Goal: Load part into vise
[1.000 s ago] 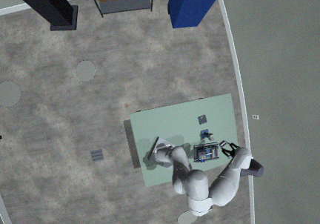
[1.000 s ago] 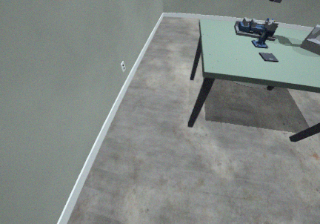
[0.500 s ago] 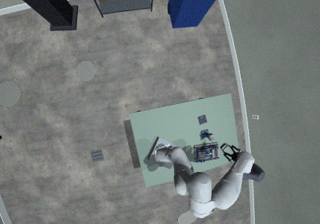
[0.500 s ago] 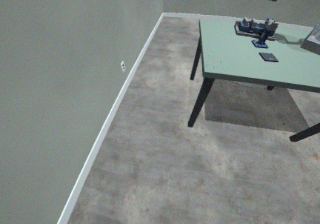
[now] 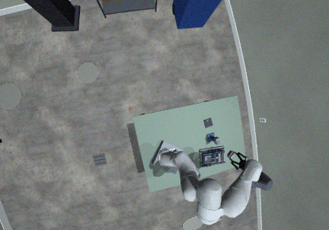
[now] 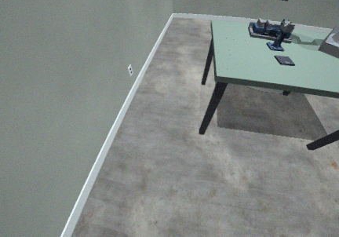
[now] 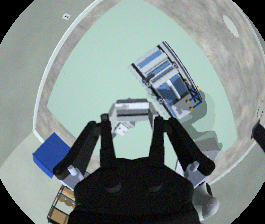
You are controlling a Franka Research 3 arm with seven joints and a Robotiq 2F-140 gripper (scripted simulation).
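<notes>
Right now the vise is 5 cm behind my hand, 11 cm to the right of it and 25 cm below it. The rest, counted from my hand: part (2 cm below).
</notes>
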